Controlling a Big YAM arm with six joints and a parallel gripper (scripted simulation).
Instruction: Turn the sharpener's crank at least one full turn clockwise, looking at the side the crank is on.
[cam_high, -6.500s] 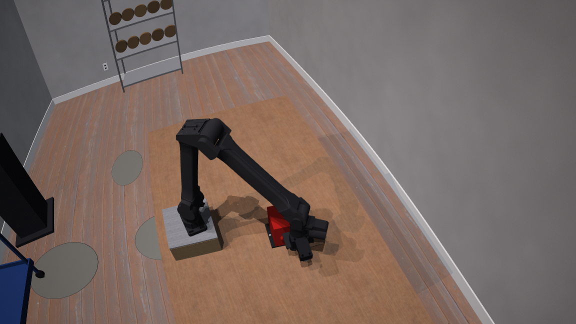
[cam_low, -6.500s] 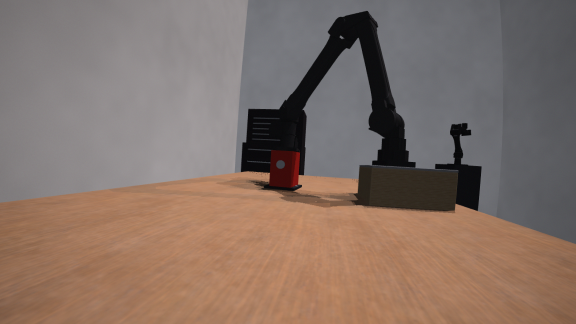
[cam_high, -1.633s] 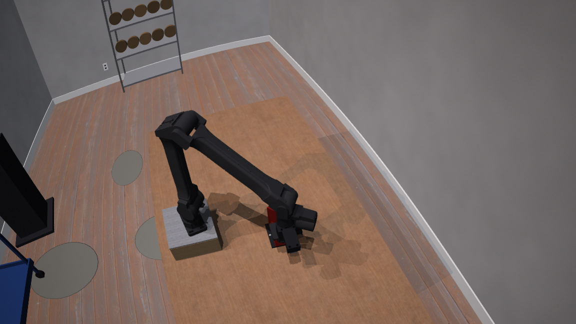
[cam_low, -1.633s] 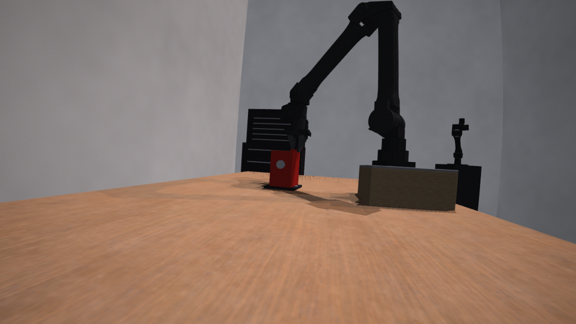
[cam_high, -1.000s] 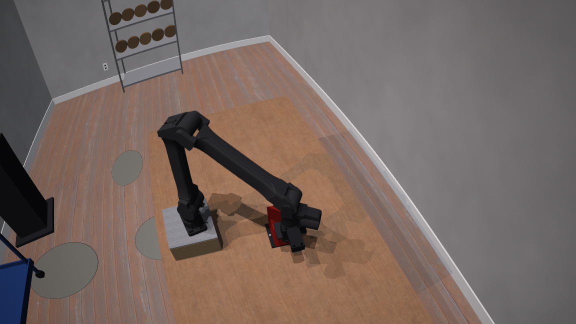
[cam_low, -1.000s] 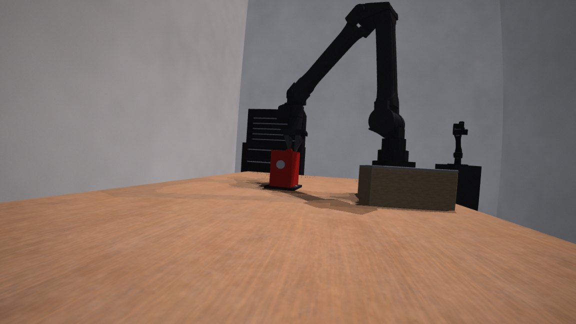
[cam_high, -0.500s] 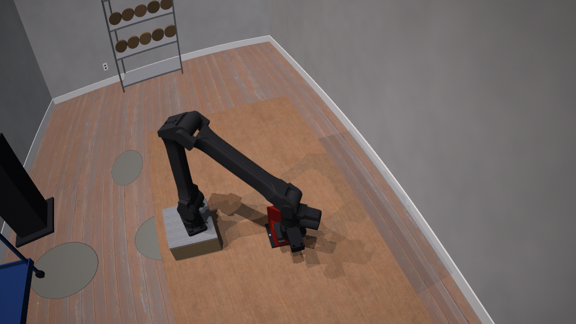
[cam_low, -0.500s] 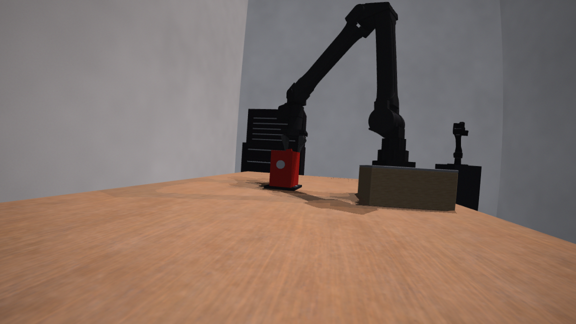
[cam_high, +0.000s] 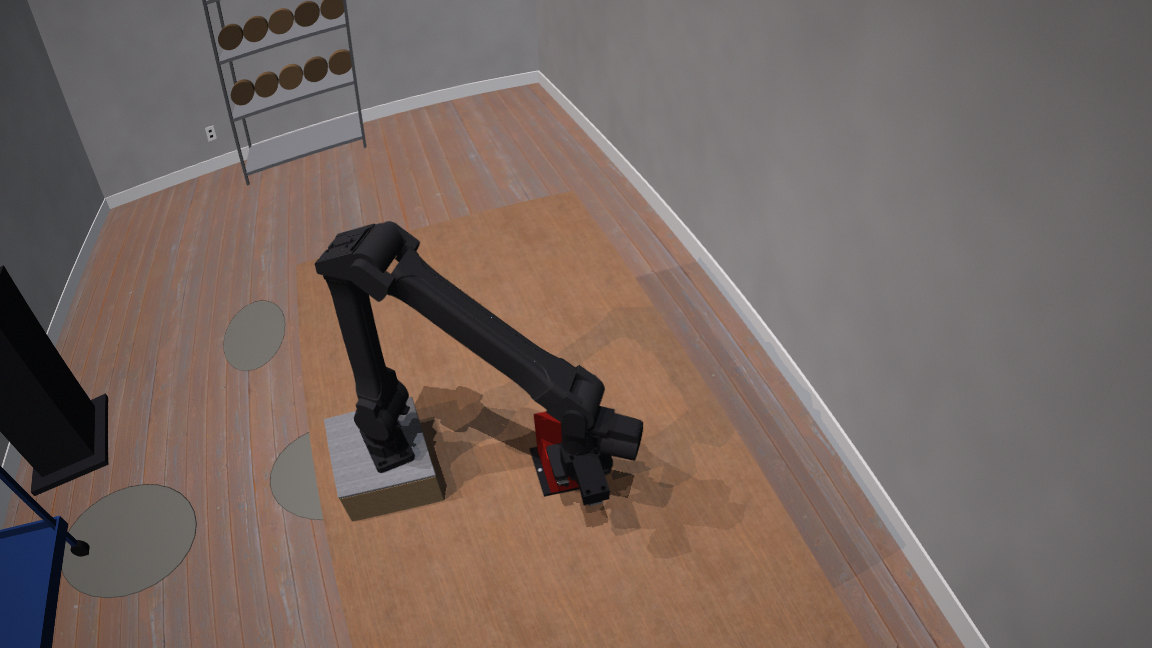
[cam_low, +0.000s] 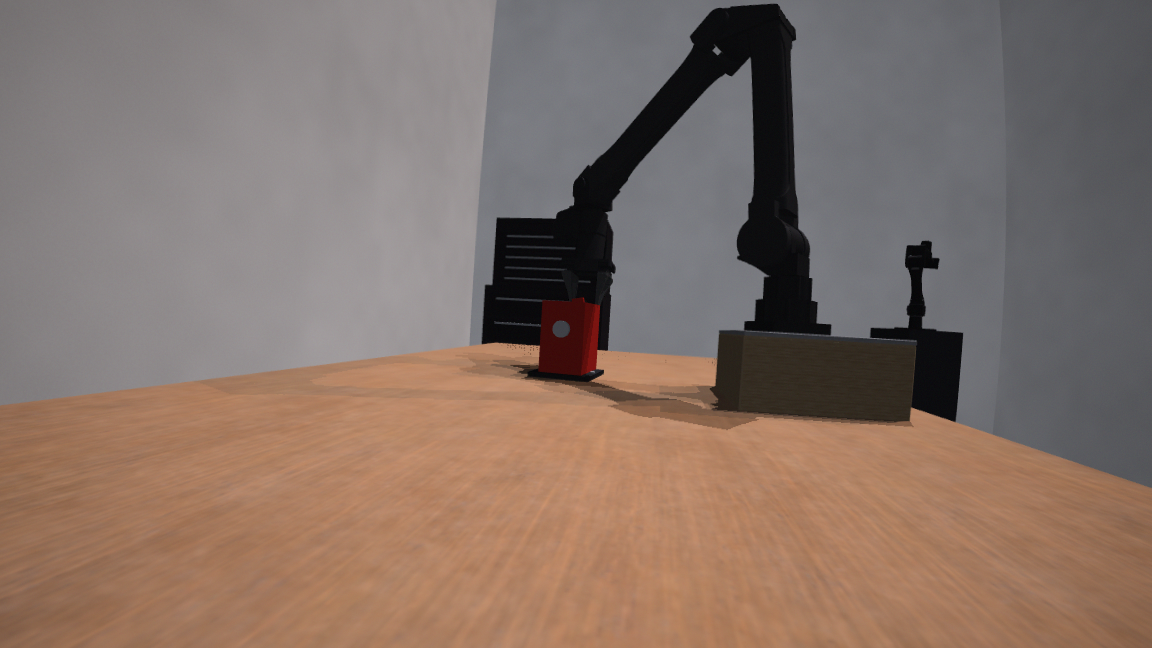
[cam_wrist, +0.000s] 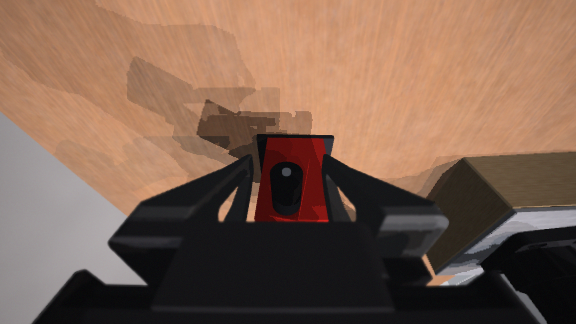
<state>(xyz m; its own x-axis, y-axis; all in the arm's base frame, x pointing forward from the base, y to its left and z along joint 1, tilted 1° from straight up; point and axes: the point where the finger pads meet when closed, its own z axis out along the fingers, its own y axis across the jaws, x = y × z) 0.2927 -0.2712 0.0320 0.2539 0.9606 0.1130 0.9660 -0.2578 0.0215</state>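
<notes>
The black crank knob lies 2 cm to the left of my hand and 1 cm ahead of it.
</notes>
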